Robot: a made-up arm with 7 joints. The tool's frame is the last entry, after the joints.
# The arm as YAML. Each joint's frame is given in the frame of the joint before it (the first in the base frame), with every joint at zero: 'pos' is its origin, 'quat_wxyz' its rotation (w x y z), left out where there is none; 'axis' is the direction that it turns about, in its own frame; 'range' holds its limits. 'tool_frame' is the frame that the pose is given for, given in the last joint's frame.
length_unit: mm
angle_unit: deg
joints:
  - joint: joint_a
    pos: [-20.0, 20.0, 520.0]
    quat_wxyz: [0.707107, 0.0, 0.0, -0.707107]
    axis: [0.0, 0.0, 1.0]
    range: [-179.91, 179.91]
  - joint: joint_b
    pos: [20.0, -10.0, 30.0]
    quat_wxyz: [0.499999, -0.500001, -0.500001, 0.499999]
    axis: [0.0, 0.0, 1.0]
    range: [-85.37, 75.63]
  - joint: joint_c
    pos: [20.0, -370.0, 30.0]
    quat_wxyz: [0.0, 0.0, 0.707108, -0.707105]
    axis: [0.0, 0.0, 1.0]
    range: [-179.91, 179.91]
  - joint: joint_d
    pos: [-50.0, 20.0, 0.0]
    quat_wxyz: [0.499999, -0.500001, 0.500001, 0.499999]
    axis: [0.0, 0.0, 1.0]
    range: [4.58, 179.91]
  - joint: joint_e
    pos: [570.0, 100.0, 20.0]
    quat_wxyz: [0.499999, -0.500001, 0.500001, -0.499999]
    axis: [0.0, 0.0, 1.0]
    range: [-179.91, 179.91]
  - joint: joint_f
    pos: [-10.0, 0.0, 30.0]
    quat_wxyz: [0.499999, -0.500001, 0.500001, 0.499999]
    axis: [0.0, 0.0, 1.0]
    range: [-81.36, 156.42]
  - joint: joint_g
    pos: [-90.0, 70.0, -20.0]
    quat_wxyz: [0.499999, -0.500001, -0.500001, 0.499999]
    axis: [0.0, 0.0, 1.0]
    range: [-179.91, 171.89]
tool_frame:
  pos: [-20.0, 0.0, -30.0]
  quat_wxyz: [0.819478, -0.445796, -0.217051, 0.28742]
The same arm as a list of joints. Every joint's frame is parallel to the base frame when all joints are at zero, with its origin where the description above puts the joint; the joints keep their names.
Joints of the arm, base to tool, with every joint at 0 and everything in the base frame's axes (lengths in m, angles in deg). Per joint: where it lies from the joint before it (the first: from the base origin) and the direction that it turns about. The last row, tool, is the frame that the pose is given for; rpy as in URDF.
joint_a: axis +z offset -0.02 0.02 0.52
joint_b: axis +y offset -0.01 -0.02 0.03
joint_c: axis +z offset 0.02 0.03 0.37
joint_d: axis -y offset 0.05 -0.02 0
joint_e: axis -z offset 0.1 -0.02 -0.57
joint_f: axis +y offset 0.01 0 -0.03
joint_g: axis -z offset 0.07 -0.02 -0.09
tool: offset -0.02 0 0.03 rpy 120.72 5.71 -41.91
Joint limits (deg, base to tool): -179.91..179.91 -85.37..75.63 -179.91..179.91 4.58..179.91 -179.91..179.91 -81.36..156.42 -179.91..171.89

